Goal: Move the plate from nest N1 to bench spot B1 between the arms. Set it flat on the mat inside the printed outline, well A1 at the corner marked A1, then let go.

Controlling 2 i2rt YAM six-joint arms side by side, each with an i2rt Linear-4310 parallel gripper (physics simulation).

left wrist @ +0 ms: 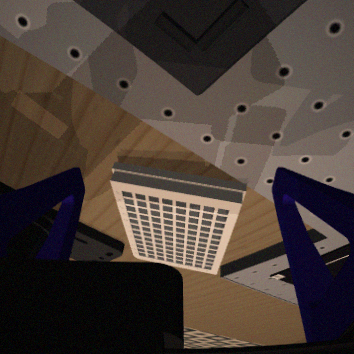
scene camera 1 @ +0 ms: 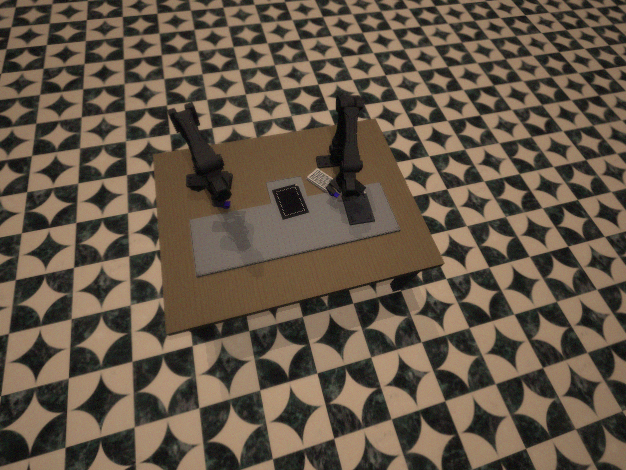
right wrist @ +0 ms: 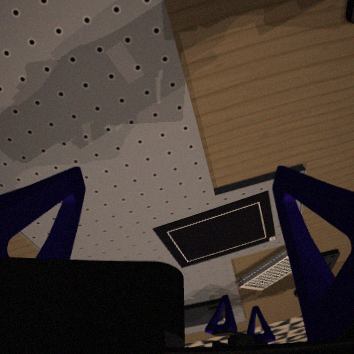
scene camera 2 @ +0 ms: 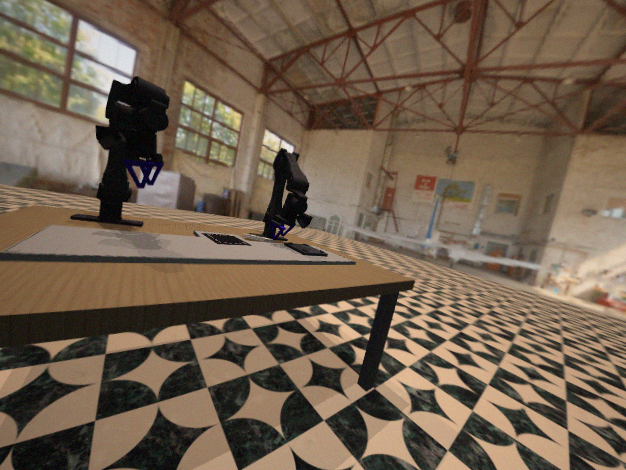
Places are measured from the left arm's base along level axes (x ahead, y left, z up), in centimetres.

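Pixels of known places: left gripper, fingertip midpoint: (left wrist: 177, 177) (scene camera 1: 336, 187) (right wrist: 240, 300) (scene camera 2: 277, 237); right gripper, fingertip midpoint: (right wrist: 178, 176) (scene camera 2: 145, 186); left arm's base, origin of the base link: (scene camera 1: 335, 161); right arm's base, origin of the base link: (scene camera 2: 109, 221).
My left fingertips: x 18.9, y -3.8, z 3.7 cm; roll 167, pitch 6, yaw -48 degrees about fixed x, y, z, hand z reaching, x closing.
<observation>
Ahead of a thing's pixels: the offset from my left fingertips to its top centre. "spot": to the spot under its first point. Level surfaces: height alone.
The white well plate @(dx -7.1, dy -5.8, dz -1.0 cm) (scene camera 1: 320, 178) (scene camera 2: 255, 237) (left wrist: 175, 230) (right wrist: 270, 274) lies on the wooden table top, off the dark nest @(dx +11.2, dy +8.3, dz -0.6 cm) (scene camera 1: 360, 212) (scene camera 2: 307, 249) (left wrist: 200, 75) and apart from the black mat @(dz -2.2 cm) (scene camera 1: 289, 201) (scene camera 2: 225, 239) (right wrist: 220, 235) with its printed outline. A small pale mark @(spot: dx -5.9, dy -18.6, dz -2.2 cm) (left wrist: 277, 276) (right wrist: 272, 239) sits at one mat corner; its lettering is too small to read. My left gripper (scene camera 2: 279, 232) (left wrist: 177, 177) (right wrist: 240, 300) is open and empty, near and above the plate, which shows between its fingers in the left wrist view. My right gripper (scene camera 1: 222, 204) (scene camera 2: 144, 186) (right wrist: 178, 176) is open and empty, high above the board's left part.
A grey perforated board @(dz -2.4 cm) (scene camera 1: 303, 228) (scene camera 2: 75, 246) bears the nest and the black mat. The left arm's base plate (scene camera 1: 325, 161) (left wrist: 97, 245) stands close to the plate. The wooden table @(dz -3.7 cm) (scene camera 1: 303, 278) extends around the board.
</observation>
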